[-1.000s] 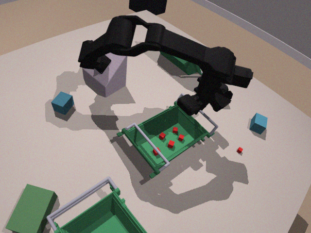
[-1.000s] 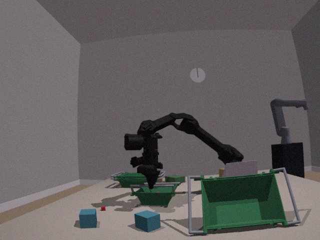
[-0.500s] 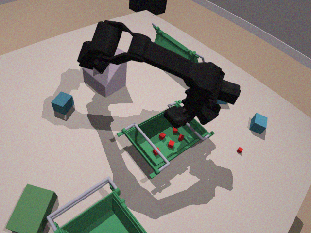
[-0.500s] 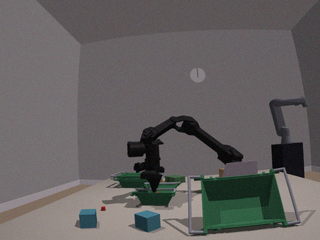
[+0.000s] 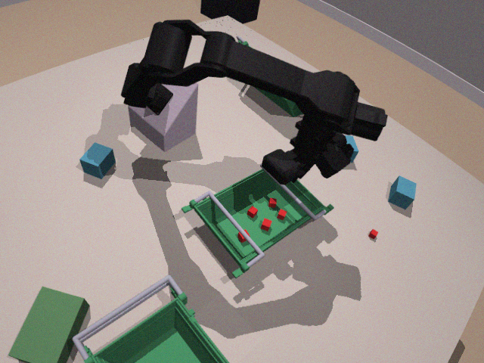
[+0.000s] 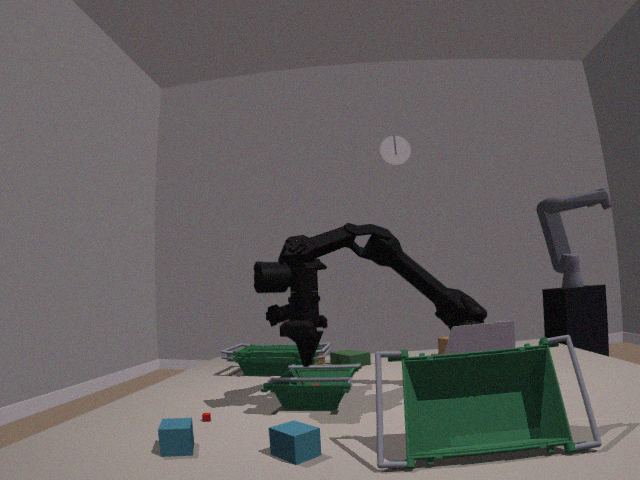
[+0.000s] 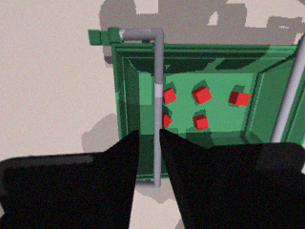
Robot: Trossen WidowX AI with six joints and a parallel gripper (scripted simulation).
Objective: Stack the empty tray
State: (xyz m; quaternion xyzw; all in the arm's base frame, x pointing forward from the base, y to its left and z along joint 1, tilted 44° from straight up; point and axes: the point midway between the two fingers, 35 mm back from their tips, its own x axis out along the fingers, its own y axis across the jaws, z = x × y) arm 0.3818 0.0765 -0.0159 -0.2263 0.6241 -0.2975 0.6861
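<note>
My gripper tip is 280 mm past the green tray, 290 mm to the right of it and 20 mm above it. From my gripper tip the other things lie so: green box 90 mm behind, 520 mm to the right, 70 mm below; small red block 200 mm ahead, 90 mm to the left, 90 mm below.
</note>
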